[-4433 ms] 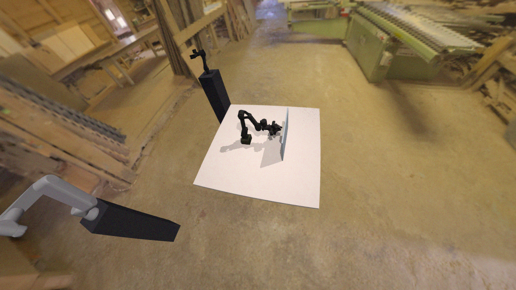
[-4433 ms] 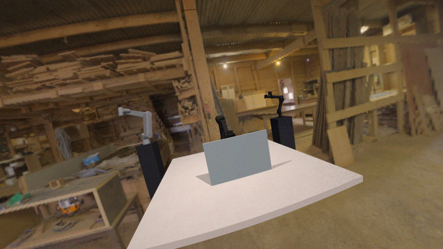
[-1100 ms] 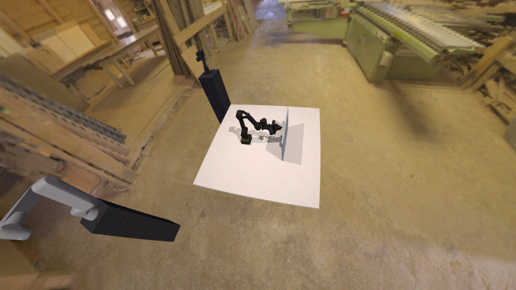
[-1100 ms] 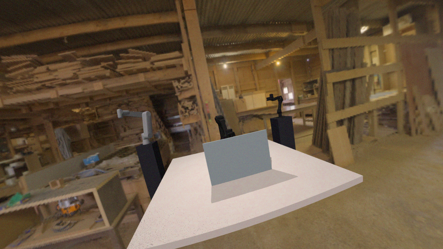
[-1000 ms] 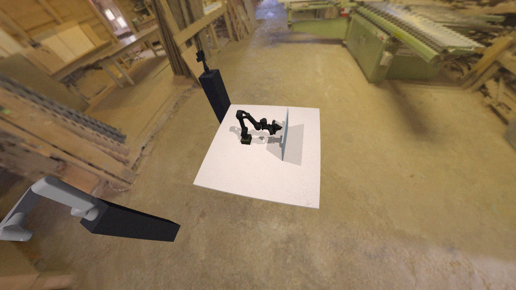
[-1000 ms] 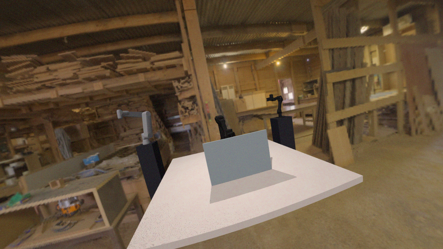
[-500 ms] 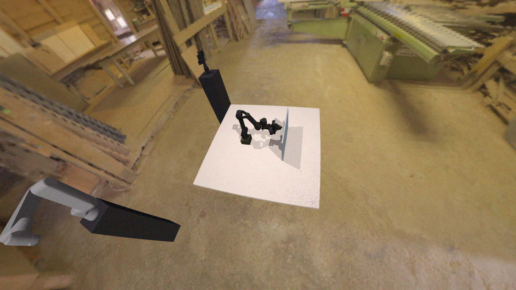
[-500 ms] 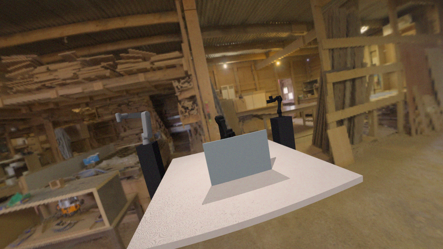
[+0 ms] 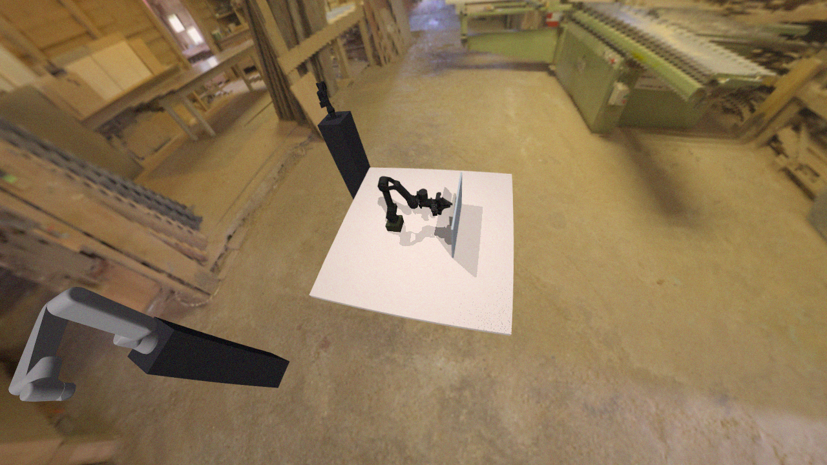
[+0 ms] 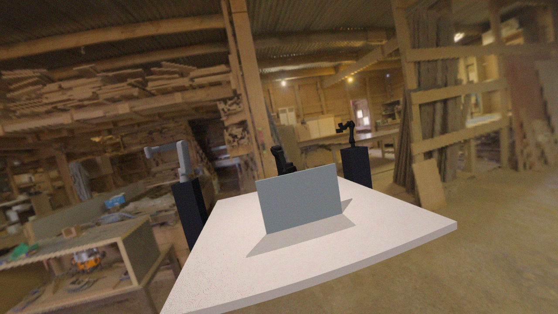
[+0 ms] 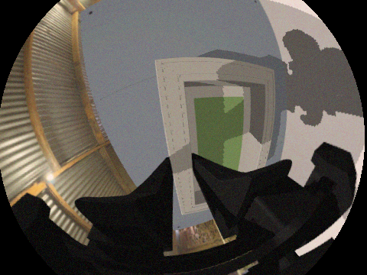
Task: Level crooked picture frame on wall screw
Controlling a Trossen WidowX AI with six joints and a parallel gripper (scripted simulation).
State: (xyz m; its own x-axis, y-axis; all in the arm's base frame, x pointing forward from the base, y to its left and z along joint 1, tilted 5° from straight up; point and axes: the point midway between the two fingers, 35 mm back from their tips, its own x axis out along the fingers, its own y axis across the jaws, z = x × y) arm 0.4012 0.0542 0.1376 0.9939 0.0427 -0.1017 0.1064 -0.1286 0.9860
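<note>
My gripper tip is now 1 cm short of the picture frame, 1 cm to the right of it and 5 cm above it. Round my gripper tip: wall panel: 2 cm ahead, 1 cm to the right, 8 cm below.
</note>
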